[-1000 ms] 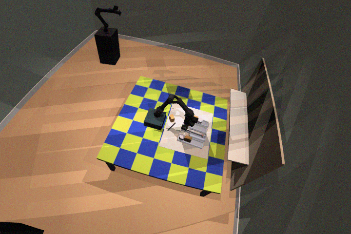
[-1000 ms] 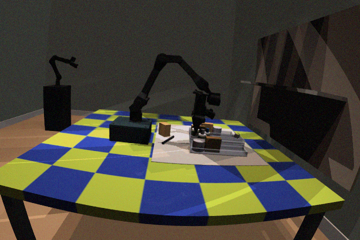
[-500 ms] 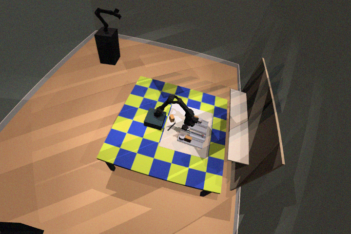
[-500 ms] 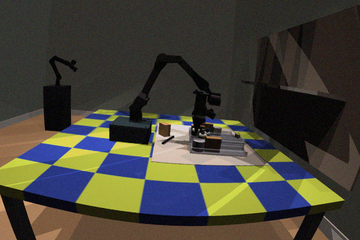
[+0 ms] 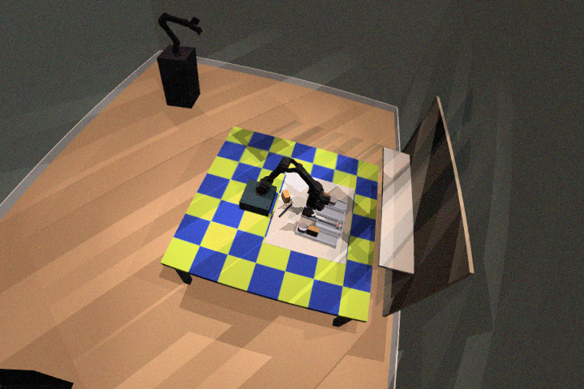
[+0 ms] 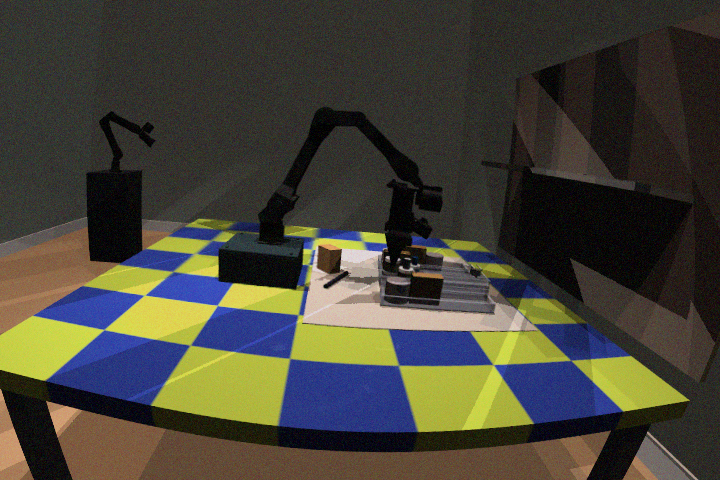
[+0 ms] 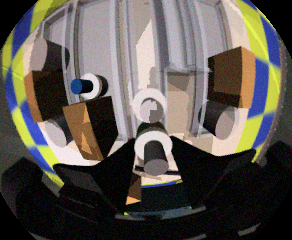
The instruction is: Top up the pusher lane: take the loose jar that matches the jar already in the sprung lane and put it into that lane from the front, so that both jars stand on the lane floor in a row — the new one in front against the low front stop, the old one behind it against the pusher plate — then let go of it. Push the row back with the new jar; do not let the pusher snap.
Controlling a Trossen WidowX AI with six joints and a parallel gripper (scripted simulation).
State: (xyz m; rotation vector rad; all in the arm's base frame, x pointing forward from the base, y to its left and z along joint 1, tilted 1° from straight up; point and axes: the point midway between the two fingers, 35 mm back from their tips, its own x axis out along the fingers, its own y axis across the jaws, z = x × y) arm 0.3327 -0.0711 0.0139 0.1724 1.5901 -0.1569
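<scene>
My gripper tip is now 15 cm past the black pen, 1 cm to the right of it and 5 cm above it.
</scene>
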